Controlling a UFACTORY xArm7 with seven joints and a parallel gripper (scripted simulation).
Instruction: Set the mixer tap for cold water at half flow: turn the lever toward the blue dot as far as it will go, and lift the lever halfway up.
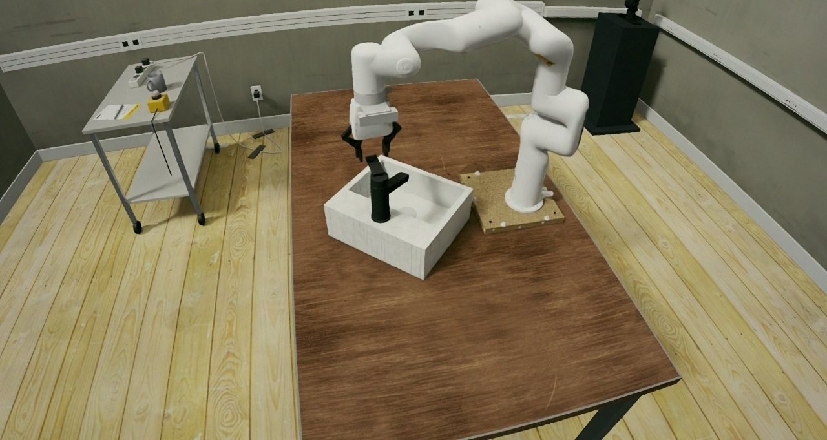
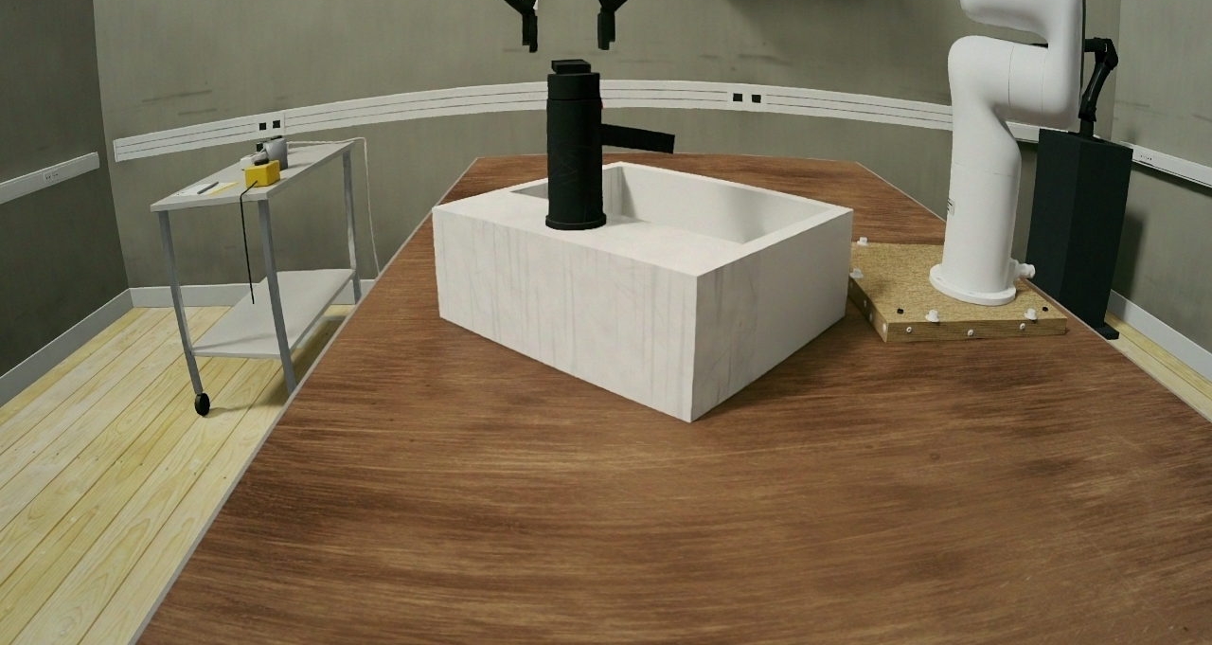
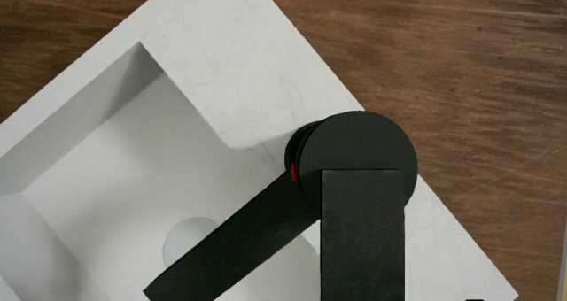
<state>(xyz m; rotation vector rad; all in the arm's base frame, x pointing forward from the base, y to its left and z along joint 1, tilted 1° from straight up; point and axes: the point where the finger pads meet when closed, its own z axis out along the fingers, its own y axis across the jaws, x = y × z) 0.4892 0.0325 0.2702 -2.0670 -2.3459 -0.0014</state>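
Now: hand 3 cm above the lever and 2 cm to the right of it. The rest, counted from my hand: black mixer tap (8 cm below, 4 cm to the left, 2 cm behind); then white sink block (26 cm below, 9 cm behind, 3 cm to the right).
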